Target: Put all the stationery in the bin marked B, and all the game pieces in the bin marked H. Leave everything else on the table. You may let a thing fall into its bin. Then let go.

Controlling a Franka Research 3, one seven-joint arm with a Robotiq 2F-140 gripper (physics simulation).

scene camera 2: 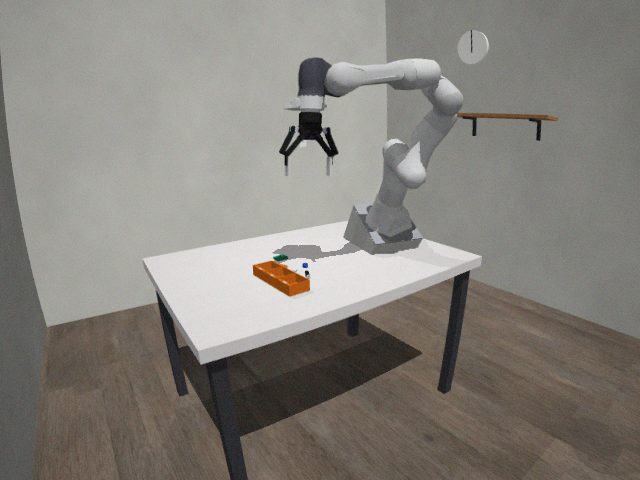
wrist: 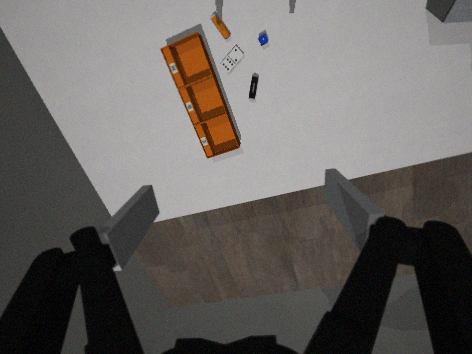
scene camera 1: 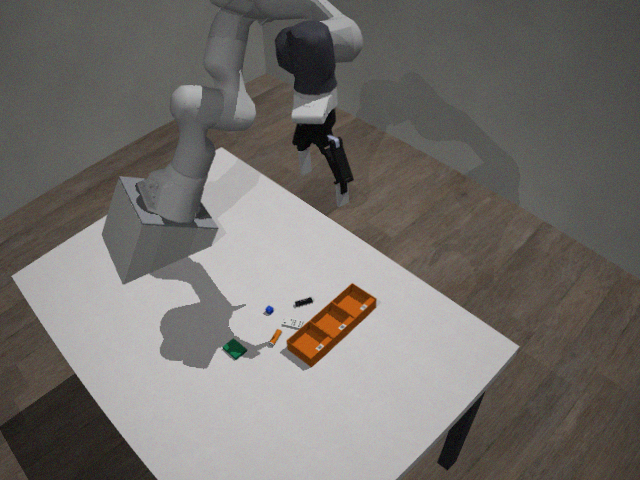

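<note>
An orange three-bin tray stands on the table: bin H, B in the middle, and E. No objects show inside them. Beside it lie a white domino, a blue die, a small orange stick-like item and a black bar-shaped item. A flat green square lies farther off. My gripper is open and empty, high above the table, pointing down.
The white table carries everything; in the wrist view its edge runs below the tray, between the fingers. The arm's grey base block stands at one end. A wall shelf is behind the arm.
</note>
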